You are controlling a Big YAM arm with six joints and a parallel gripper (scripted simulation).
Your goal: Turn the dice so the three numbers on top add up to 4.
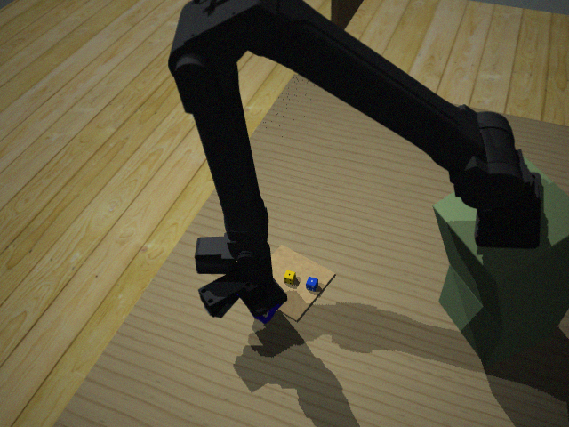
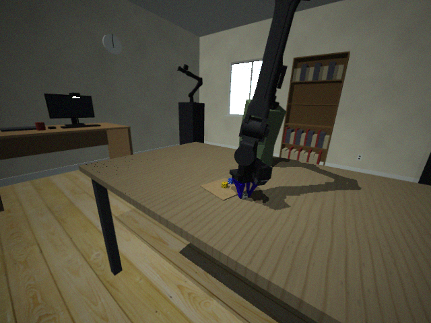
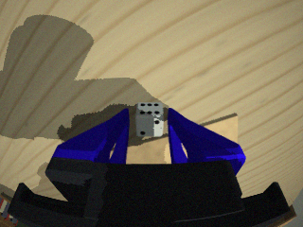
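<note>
The white die is right at my hand. Also, from my hand: tan mat (10 cm to the right, 2 cm behind, 1 cm below); blue die (9 cm to the right, 7 cm behind); yellow die (10 cm to the right, 2 cm behind).
</note>
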